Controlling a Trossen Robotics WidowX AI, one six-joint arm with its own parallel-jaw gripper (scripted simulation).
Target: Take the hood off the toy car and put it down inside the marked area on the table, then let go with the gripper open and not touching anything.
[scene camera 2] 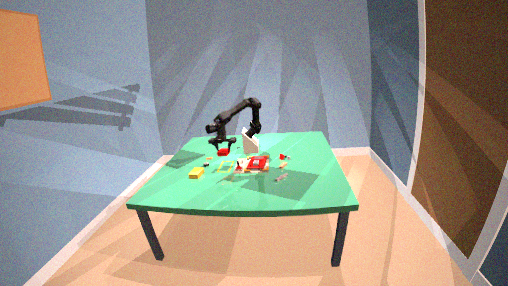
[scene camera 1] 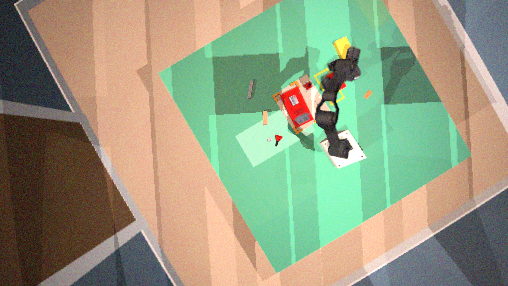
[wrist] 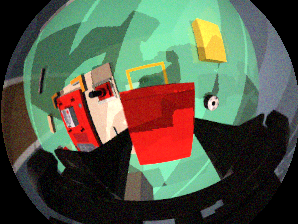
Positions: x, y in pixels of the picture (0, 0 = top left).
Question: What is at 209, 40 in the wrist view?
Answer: A yellow block.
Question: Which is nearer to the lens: the toy car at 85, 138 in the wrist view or the red hood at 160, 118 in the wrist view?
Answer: The red hood.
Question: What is my gripper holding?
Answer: A red hood.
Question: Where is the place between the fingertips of my gripper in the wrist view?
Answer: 161, 125
